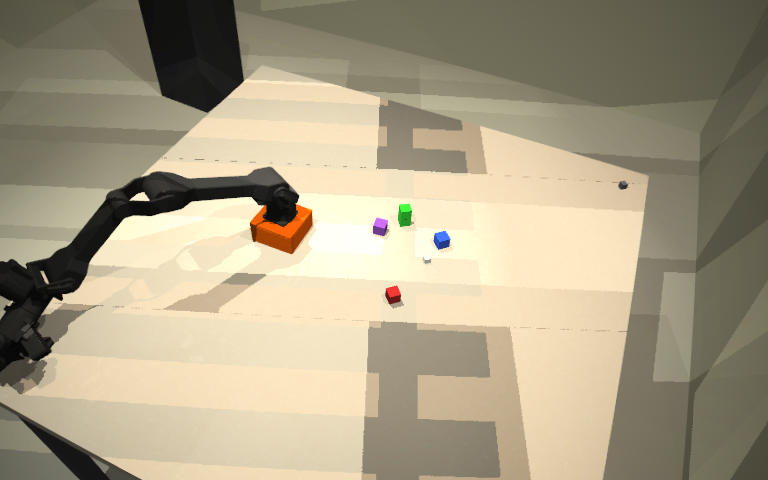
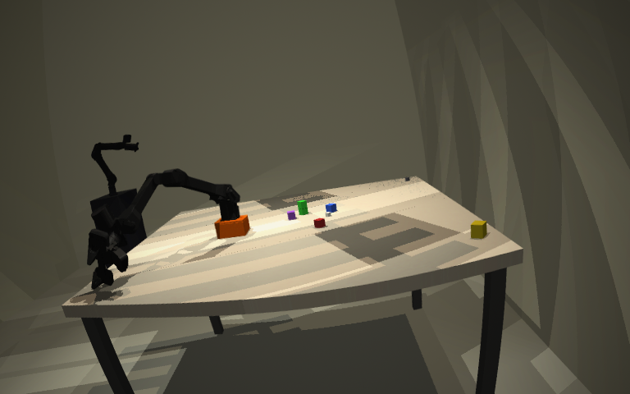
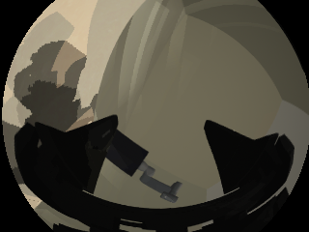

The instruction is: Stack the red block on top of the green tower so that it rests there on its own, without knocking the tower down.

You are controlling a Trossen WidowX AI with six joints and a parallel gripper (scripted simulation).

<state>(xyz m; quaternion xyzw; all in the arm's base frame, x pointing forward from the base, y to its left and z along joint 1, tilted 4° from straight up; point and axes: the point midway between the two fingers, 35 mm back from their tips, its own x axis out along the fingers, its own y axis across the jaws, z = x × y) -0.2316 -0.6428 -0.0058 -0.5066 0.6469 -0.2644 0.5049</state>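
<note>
Right now my gripper tip is 560 mm short of the red block, 620 mm to the right of it and 70 mm above it. Round my gripper tip: blue cube: 590 mm ahead, 830 mm to the left, 70 mm below; purple cube: 440 mm ahead, 800 mm to the left, 70 mm below; small white cube: 590 mm ahead, 760 mm to the left, 80 mm below.
</note>
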